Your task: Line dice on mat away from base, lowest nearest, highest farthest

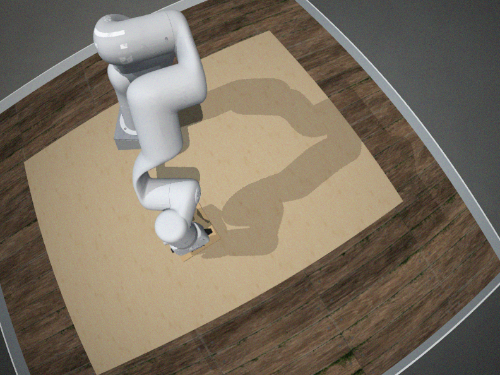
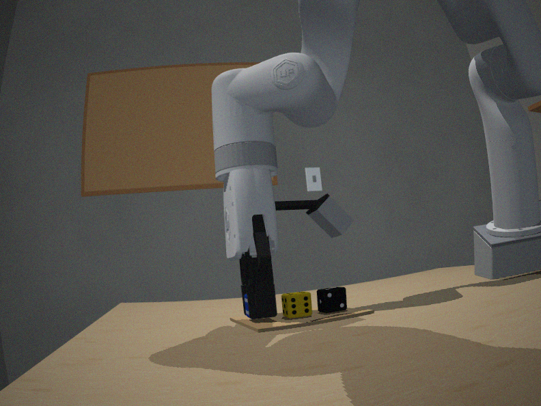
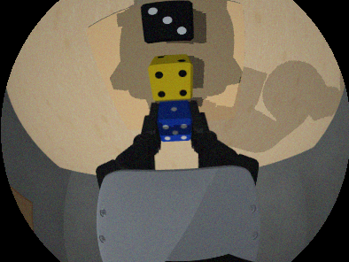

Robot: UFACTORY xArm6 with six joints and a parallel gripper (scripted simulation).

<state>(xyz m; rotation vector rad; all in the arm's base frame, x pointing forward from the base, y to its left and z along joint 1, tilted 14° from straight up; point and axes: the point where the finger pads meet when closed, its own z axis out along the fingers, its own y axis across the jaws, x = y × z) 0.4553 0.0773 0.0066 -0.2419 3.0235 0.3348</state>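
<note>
Right now the blue die is 10 mm below my hand. The rest, counted from my hand: thin tan mat 50 mm behind, 30 mm below, 10 mm to the right; then yellow die 50 mm behind, 10 mm to the right, 10 mm below; then black die 90 mm behind, 20 mm to the right, 10 mm below.
</note>
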